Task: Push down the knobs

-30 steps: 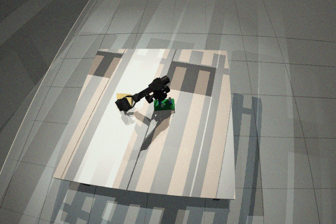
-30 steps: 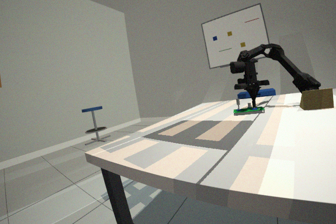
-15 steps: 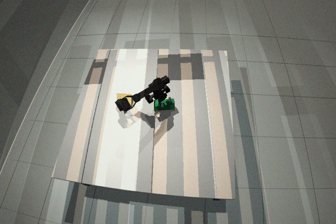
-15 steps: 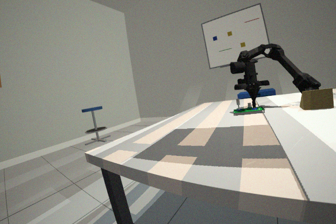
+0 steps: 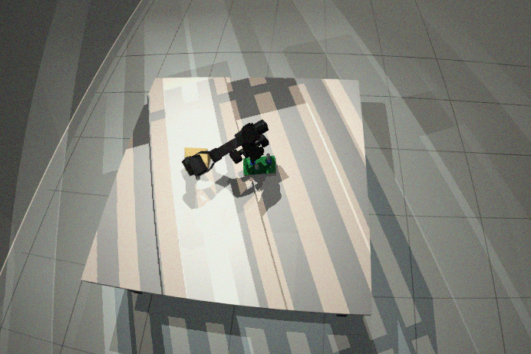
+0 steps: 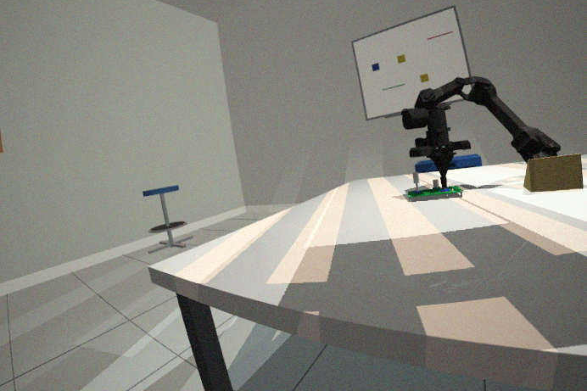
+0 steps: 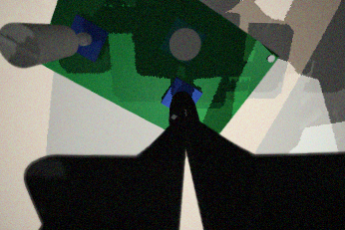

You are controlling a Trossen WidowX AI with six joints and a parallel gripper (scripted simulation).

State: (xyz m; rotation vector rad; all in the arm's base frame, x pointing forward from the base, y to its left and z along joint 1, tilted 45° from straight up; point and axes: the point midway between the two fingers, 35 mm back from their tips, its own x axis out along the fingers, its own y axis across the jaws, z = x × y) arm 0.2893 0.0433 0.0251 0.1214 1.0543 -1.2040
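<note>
My gripper tip is 1 cm above the black knob. Round my gripper tip: grey knob: 8 cm ahead, 1 cm above.
</note>
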